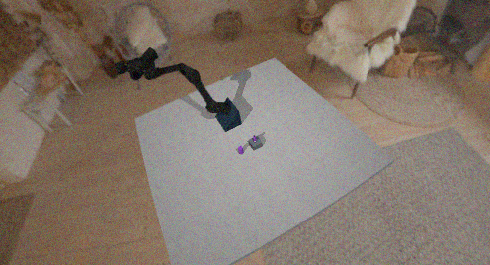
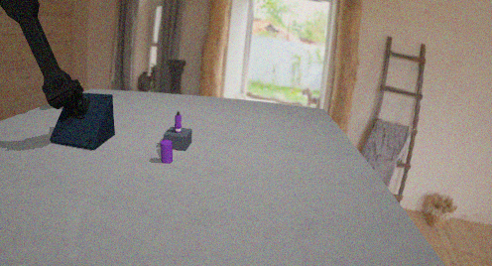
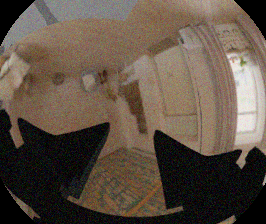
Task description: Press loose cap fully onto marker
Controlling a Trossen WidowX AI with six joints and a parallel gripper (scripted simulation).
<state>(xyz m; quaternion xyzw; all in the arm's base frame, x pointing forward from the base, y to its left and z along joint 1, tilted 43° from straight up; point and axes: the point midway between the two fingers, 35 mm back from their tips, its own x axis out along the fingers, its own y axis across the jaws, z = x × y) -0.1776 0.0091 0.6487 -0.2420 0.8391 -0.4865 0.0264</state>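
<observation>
Now: the purple cap 540 mm ahead of my gripper tip, 370 mm to the left of it and 530 mm below it. Also, from my gripper tip: purple marker 540 mm ahead, 470 mm to the left, 480 mm below; then holder block 540 mm ahead, 470 mm to the left, 530 mm below.
</observation>
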